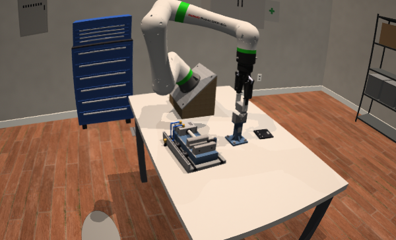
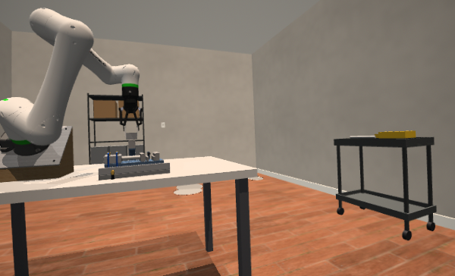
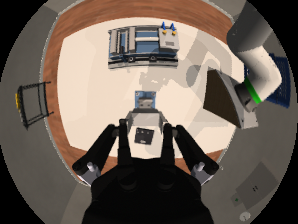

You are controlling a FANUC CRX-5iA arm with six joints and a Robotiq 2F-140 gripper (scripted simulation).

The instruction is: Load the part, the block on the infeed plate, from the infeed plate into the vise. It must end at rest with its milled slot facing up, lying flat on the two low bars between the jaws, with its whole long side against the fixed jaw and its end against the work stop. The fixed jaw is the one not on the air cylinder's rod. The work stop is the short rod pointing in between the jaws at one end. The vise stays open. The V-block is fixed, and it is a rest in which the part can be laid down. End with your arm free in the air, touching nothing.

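Right now the part is 3 cm below my hand and 1 cm to the left of it. Also, from my hand: dark infeed plate: 21 cm below, 18 cm to the left, 2 cm behind.
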